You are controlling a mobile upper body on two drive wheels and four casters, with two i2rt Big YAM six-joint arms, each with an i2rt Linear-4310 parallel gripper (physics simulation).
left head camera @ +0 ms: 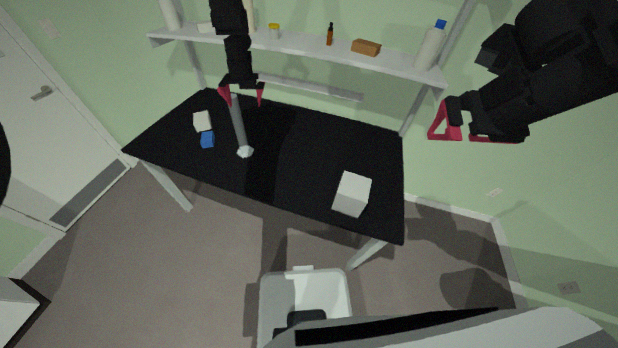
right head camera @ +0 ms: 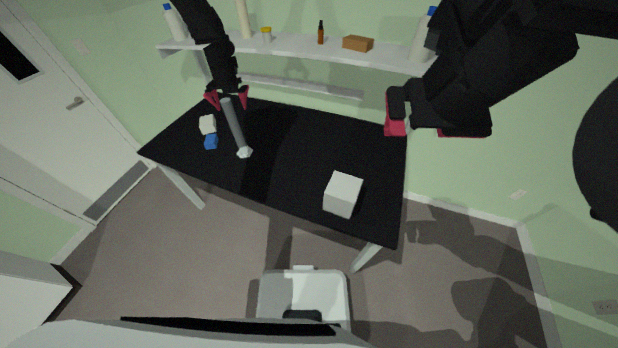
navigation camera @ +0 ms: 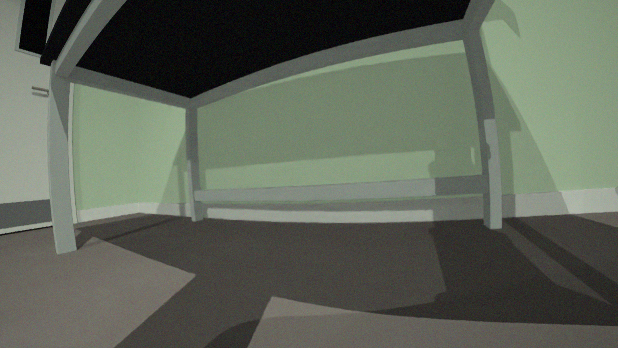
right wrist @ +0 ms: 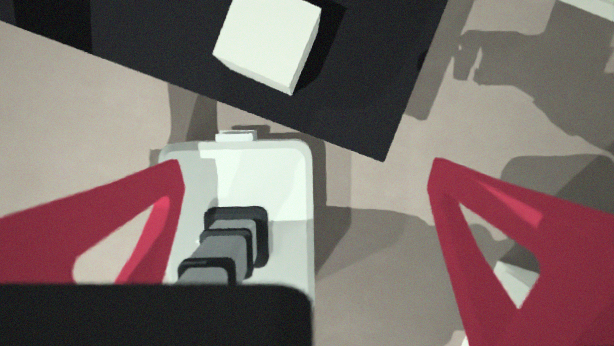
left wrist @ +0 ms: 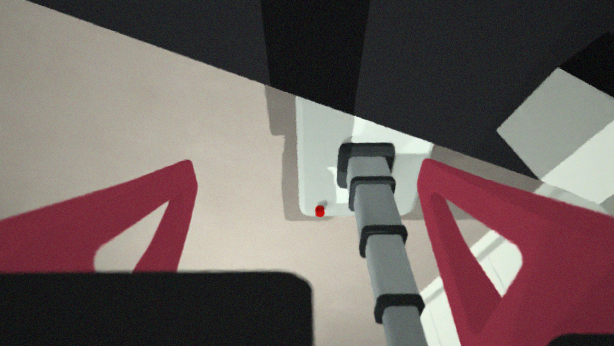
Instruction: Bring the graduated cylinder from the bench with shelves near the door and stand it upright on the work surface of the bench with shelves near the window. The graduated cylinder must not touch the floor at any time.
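Places are measured from the left arm's base along level axes (x right, y back, z down), in metres.
Pixels of known places: left gripper, fingertip midpoint: (left head camera: 245, 106) (right head camera: 232, 109) (left wrist: 307, 172); right gripper, fingertip midpoint: (left head camera: 449, 137) (right head camera: 412, 132) (right wrist: 306, 172).
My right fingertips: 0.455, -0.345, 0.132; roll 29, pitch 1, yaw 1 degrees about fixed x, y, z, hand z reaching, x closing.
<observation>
For each thing: its middle in the pictures, then the offset to it from my right fingertips, as dx, dy, dz. Level surfaces: height alone.
- graduated cylinder at the middle of its body: (left head camera: 239, 127) (right head camera: 236, 129) -0.539, -0.473, +0.355
- bench with shelves, surface height: dz +0.516
- white block at the middle of its body: (left head camera: 202, 120) (right head camera: 207, 124) -0.834, -0.713, +0.487
- blue block at the middle of its body: (left head camera: 207, 139) (right head camera: 211, 141) -0.757, -0.554, +0.496
- larger white box at the middle of its body: (right wrist: 270, 42) (left wrist: 578, 135) (right head camera: 342, 195) (left head camera: 351, 194) -0.049, -0.156, +0.451
- brown box at the middle of its body: (right head camera: 357, 43) (left head camera: 366, 47) +0.031, -0.650, +0.039
- shelf at its surface level: dz +0.061
The graduated cylinder (left head camera: 239, 122) (right head camera: 234, 122), a tall grey tube with a pale hexagonal foot, stands upright on the black top of the bench with shelves (left head camera: 320, 150) (right head camera: 310, 150) near the door. My left gripper (left head camera: 245, 106) (right head camera: 232, 108) (left wrist: 307, 172) is open, its fingertips by the cylinder's upper end in both head views. The cylinder does not show in the left wrist view; I cannot tell whether a finger touches it. My right gripper (left head camera: 465, 139) (right head camera: 421, 134) (right wrist: 306, 172) is open and empty, at the right in both head views. The window bench does not show.
A white block (left head camera: 202, 121) (right head camera: 207, 124) and a blue block (left head camera: 207, 139) (right head camera: 210, 141) lie left of the cylinder. A larger white box (left head camera: 352, 194) (right head camera: 343, 194) (right wrist: 267, 45) stands near the front right. Bottles and a brown box (left head camera: 366, 47) (right head camera: 358, 43) stand on the shelf (left head camera: 305, 52).
</observation>
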